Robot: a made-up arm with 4 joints.
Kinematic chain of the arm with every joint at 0, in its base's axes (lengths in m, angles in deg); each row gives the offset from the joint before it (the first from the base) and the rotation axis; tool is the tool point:
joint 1: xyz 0 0 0.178 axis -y
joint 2: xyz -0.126 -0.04 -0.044 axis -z
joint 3: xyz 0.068 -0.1 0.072 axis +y
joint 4: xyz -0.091 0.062 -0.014 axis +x
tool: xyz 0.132 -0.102 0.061
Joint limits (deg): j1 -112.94..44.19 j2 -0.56..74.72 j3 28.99..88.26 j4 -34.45..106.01
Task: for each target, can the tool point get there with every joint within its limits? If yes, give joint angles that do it. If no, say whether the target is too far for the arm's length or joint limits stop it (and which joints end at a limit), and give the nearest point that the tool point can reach.
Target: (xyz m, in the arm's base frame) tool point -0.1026 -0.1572 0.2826
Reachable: yes | joints -78.18 13.49 40.80 81.53
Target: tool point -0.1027 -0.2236 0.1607
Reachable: yes | joints 5.87 35.47 83.40 -2.93
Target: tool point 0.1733 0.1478 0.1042
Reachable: no: joint limits stop it (at a limit: joint 2, joint 3, joint 4) | nearest point 0.0861 -0.1261 0.1413 | short by 0.290 m
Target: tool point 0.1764 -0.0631 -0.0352
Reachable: no: joint limits stop it (at a limit: joint 1, joint 2, joint 3, joint 4) | nearest point 0.0127 -0.1081 0.0445 | short by 0.188 m
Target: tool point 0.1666 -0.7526 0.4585
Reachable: no: too far | nearest point 0.0919 -0.2259 0.3327 | short by 0.547 m
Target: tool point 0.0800 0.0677 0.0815
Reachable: no: joint limits stop it (at a limit: joint 1, joint 2, joint 3, joint 4) | nearest point 0.0127 -0.1081 0.0445 | short by 0.192 m
